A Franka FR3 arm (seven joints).
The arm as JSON. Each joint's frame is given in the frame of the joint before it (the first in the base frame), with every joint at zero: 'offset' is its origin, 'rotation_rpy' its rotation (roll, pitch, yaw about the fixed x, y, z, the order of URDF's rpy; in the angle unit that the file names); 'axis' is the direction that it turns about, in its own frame. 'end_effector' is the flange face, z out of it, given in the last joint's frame.
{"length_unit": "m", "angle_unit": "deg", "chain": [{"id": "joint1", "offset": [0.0, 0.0, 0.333], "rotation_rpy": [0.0, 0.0, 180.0], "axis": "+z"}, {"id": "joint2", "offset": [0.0, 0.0, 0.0], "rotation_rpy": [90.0, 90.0, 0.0], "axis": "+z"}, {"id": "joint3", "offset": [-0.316, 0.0, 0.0], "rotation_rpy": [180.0, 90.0, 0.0], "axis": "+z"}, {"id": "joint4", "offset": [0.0, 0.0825, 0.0], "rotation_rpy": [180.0, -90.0, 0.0], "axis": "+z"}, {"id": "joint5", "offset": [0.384, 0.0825, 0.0], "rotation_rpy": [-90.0, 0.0, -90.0], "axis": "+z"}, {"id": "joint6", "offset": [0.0, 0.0, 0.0], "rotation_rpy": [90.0, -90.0, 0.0], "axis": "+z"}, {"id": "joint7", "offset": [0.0, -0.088, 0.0], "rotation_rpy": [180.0, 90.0, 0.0], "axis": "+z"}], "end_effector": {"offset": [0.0, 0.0, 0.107], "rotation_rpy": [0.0, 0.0, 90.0]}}
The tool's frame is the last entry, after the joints.
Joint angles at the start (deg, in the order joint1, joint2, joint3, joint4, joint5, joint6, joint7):
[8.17 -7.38 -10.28 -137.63 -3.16 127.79 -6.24]
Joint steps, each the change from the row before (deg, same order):
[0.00 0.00 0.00 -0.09 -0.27 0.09 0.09]
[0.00 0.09 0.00 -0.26 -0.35 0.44 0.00]
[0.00 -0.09 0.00 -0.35 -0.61 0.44 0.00]
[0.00 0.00 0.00 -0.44 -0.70 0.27 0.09]
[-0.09 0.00 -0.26 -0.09 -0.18 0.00 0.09]
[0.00 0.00 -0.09 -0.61 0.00 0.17 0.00]
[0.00 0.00 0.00 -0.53 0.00 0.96 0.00]
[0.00 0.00 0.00 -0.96 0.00 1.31 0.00]
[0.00 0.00 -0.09 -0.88 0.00 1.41 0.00]
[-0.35 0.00 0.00 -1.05 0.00 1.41 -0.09]
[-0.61 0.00 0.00 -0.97 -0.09 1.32 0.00]
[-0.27 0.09 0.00 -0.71 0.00 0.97 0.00]
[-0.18 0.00 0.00 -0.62 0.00 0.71 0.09]
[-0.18 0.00 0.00 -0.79 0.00 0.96 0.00]
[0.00 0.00 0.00 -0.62 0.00 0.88 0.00]
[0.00 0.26 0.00 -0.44 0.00 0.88 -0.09]
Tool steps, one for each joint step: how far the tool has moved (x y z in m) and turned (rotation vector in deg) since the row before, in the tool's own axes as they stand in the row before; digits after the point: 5 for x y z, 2 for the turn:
[-0.00028 0.00007 0.00055 -0.21 -0.02 -0.08]
[-0.00037 -0.00002 0.00205 -0.29 0.06 -0.23]
[-0.00097 0.00001 0.00128 -0.47 0.13 -0.40]
[-0.00166 -0.00015 0.00294 -0.50 -0.22 -0.38]
[-0.00093 0.00277 0.00087 -0.07 -0.12 0.32]
[-0.00277 -0.00007 0.00443 0.10 -0.44 0.04]
[-0.00080 -0.00053 0.00255 -0.01 0.43 -0.04]
[-0.00237 -0.00105 0.00522 0.02 0.36 -0.07]
[-0.00202 -0.00024 0.00444 0.01 0.53 0.03]
[-0.00341 0.00154 0.00569 0.04 0.36 0.19]
[-0.00366 0.00363 0.00524 -0.02 0.33 0.48]
[-0.00250 0.00122 0.00440 0.02 0.17 0.22]
[-0.00242 0.00062 0.00339 0.04 0.09 0.23]
[-0.00297 0.00041 0.00418 0.04 0.17 0.13]
[-0.00195 -0.00074 0.00300 0.02 0.27 -0.04]
[-0.00104 -0.00055 0.00368 -0.02 0.18 -0.13]

